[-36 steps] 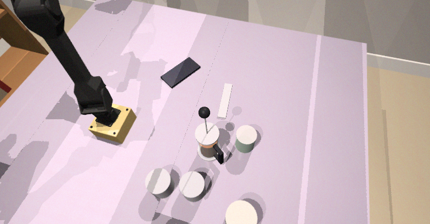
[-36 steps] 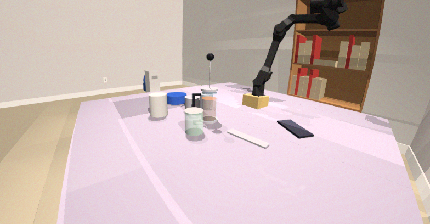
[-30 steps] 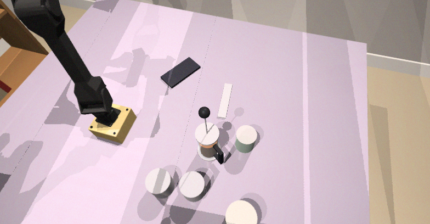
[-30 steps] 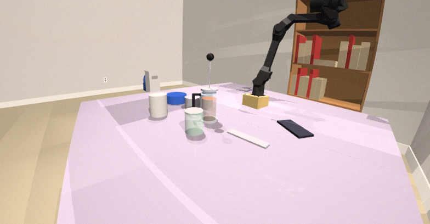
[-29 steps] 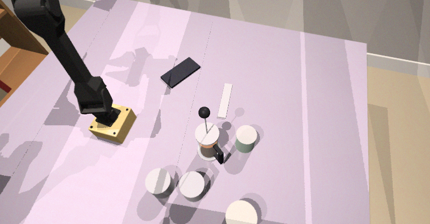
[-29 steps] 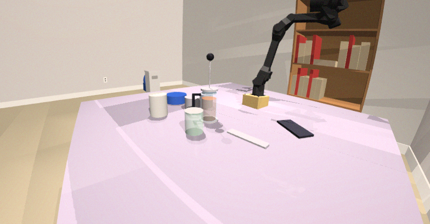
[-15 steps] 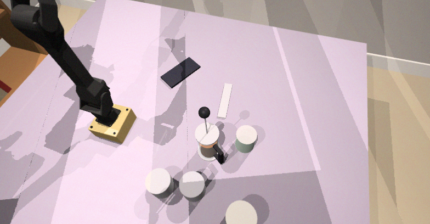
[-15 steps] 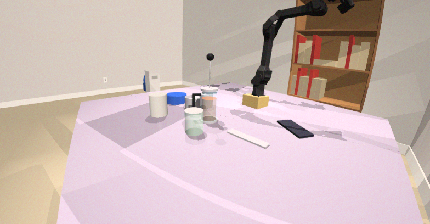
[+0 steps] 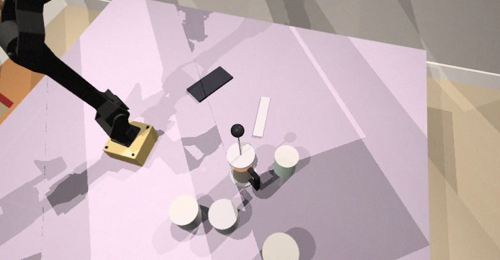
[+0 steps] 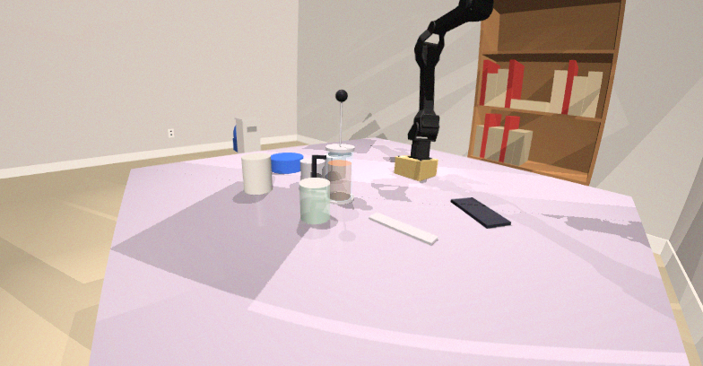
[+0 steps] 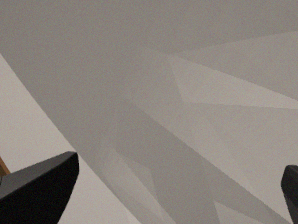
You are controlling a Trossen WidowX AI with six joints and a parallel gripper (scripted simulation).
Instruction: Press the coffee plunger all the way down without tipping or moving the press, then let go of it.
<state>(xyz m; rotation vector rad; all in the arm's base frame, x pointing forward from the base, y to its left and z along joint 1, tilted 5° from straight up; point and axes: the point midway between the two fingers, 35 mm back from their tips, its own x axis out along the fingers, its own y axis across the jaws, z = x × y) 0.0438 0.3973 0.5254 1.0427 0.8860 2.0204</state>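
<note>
The glass coffee press lies 500 mm below my gripper tip, 370 mm ahead of it and 360 mm to the right of it. Round my gripper tip: blue lid (670 mm to the right, 600 mm below, 380 mm ahead); pale green cup (580 mm below, 460 mm ahead, 290 mm to the right); white bar (620 mm below, 340 mm ahead, 150 mm to the right).
</note>
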